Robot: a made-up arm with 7 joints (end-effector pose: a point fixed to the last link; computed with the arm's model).
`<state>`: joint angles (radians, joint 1 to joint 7).
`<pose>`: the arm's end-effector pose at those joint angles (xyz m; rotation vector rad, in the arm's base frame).
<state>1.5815 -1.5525 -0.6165 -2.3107 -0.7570 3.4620 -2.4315</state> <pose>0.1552 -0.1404 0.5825 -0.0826 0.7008 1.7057</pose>
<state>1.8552 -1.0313 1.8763 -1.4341 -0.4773 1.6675 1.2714</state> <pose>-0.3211 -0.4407 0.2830 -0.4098 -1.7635 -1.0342</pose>
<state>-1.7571 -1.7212 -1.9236 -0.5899 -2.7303 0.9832 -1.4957</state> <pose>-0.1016 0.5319 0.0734 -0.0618 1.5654 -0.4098</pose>
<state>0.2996 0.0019 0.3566 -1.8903 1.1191 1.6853 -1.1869</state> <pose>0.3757 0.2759 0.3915 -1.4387 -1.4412 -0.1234</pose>
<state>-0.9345 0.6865 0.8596 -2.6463 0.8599 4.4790 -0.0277</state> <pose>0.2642 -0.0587 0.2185 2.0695 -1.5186 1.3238</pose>
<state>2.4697 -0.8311 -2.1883 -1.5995 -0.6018 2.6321 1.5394</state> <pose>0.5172 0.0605 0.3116 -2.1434 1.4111 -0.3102</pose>
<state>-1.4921 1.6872 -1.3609 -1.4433 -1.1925 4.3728 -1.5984</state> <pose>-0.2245 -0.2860 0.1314 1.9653 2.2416 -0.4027</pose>
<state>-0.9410 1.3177 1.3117 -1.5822 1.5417 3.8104 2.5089</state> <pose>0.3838 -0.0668 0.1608 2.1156 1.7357 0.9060</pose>
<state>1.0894 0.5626 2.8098 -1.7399 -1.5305 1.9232 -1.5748</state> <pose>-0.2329 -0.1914 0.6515 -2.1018 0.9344 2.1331</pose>
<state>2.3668 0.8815 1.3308 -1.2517 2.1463 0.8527 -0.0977</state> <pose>-0.5071 -0.0625 0.4591 -1.0491 -0.0628 -2.6069</pose>
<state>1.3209 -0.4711 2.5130 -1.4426 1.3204 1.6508 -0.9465</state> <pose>-0.3793 -0.3760 0.3448 -1.7804 2.0488 -1.5510</pose>
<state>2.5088 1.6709 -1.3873 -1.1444 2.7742 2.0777 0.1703</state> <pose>-0.0193 0.5325 0.1550 -1.9398 -0.7239 0.6693</pose>
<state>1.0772 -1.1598 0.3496 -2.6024 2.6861 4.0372 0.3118</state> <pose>-0.0251 0.0433 0.4535 -1.1710 1.7254 -0.0254</pose>
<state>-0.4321 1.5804 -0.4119 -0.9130 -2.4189 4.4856 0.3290</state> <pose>0.2496 -0.1945 0.0421 -1.5543 -2.0574 -0.3345</pose>
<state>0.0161 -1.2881 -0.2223 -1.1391 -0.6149 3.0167 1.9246</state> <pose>-0.3231 -0.0139 0.6577 0.2448 0.2285 -1.8632</pose>
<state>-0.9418 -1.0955 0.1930 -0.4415 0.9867 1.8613 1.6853</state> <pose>-0.2086 0.3139 0.6769 -1.2470 0.3476 -1.4986</pose>
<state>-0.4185 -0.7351 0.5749 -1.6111 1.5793 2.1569 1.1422</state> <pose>0.2133 0.1216 0.6969 -1.4239 0.6724 0.0067</pose>
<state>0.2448 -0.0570 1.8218 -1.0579 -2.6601 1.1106 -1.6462</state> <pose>-0.1809 0.3278 0.6828 0.7787 0.7006 0.4175</pose>
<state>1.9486 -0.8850 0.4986 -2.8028 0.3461 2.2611 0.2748</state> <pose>-0.2213 0.1742 0.4440 -1.6904 -2.3117 -0.2371</pose>
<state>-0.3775 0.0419 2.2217 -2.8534 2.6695 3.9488 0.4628</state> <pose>-0.0110 0.1628 0.2871 -2.3738 1.8777 -0.8086</pose>
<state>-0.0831 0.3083 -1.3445 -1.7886 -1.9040 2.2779 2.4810</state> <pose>0.1652 -0.4303 0.3503 0.4693 -1.2954 1.0315</pose>
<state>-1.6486 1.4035 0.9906 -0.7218 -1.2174 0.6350 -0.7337</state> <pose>0.1764 -0.4855 0.0920 -2.0922 0.4193 1.0822</pose>
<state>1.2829 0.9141 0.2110 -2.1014 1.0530 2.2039 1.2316</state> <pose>0.0608 0.3517 -0.0396 2.1581 -0.8860 -1.0830</pose>
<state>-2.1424 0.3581 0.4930 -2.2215 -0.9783 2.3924 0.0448</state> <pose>0.0241 -0.4367 0.2061 2.5319 -1.2871 -0.5341</pose>
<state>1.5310 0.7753 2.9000 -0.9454 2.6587 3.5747 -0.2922</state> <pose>-0.1140 0.0037 0.6517 0.7813 0.4223 -2.4066</pose>
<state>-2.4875 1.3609 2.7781 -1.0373 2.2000 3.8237 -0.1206</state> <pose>-0.0916 -0.2680 0.5360 0.5528 0.7161 -0.3508</pose>
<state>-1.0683 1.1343 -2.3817 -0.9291 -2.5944 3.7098 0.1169</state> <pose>-0.1103 -0.2756 0.5306 -1.3029 -0.7076 2.5810</pose>
